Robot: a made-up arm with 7 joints.
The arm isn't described. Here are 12 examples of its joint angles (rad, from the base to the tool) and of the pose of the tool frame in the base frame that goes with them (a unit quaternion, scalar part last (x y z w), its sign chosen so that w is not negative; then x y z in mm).
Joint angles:
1: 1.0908 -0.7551 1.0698 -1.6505 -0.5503 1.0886 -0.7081
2: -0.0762 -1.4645 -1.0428 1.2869 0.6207 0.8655 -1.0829
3: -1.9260 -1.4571 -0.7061 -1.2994 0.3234 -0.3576 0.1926
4: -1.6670 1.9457 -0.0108 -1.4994 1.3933 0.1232 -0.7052
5: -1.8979 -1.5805 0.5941 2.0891 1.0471 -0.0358 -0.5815
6: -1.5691 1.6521 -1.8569 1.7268 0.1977 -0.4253 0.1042
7: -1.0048 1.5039 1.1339 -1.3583 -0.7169 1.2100 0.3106
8: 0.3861 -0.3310 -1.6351 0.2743 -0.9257 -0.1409 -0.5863
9: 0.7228 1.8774 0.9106 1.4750 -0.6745 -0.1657 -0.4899
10: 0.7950 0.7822 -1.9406 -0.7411 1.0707 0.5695 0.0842
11: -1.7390 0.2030 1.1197 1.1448 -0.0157 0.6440 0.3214
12: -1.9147 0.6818 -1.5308 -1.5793 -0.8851 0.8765 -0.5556
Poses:
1: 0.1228 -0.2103 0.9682 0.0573 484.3 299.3 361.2
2: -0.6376 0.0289 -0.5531 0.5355 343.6 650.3 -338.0
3: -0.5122 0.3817 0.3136 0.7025 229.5 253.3 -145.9
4: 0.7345 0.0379 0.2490 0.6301 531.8 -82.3 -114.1
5: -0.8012 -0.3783 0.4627 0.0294 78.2 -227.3 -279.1
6: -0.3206 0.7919 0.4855 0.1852 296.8 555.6 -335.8
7: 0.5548 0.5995 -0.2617 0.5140 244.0 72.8 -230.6
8: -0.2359 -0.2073 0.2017 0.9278 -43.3 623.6 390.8
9: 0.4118 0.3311 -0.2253 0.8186 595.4 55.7 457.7
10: -0.1224 0.6197 0.7447 0.2155 355.7 662.2 402.6
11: -0.5837 -0.3349 -0.0684 0.7365 -11.3 495.7 -41.2
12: -0.2284 0.2900 -0.9196 0.1346 593.3 188.0 -61.8
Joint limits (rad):
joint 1: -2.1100..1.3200
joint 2: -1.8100..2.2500
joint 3: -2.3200..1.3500
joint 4: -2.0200..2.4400
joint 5: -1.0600..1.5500
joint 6: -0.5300..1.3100
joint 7: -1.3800..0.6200
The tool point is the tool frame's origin. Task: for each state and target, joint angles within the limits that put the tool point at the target. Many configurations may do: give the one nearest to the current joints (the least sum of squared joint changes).
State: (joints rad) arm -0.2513 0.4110 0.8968 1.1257 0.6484 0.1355 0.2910
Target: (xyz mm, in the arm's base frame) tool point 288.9 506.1 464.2
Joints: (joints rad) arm -0.1852 0.6595 0.7350 1.2198 0.7338 0.2587 0.2829
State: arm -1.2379 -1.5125 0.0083 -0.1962 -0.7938 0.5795 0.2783
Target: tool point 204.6 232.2 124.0
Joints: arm -1.3417 -1.7867 0.2404 -0.8072 -0.4573 0.1572 0.1122
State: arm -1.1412 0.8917 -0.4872 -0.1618 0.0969 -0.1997 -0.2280
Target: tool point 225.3 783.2 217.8
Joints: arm -0.4659 0.3876 -0.8413 0.5938 -0.1279 0.1512 -0.0750
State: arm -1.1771 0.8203 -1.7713 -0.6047 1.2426 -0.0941 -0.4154
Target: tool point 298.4 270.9 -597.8
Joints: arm -1.6219 0.8710 -1.4878 -0.3903 1.5500 0.6536 -0.0801
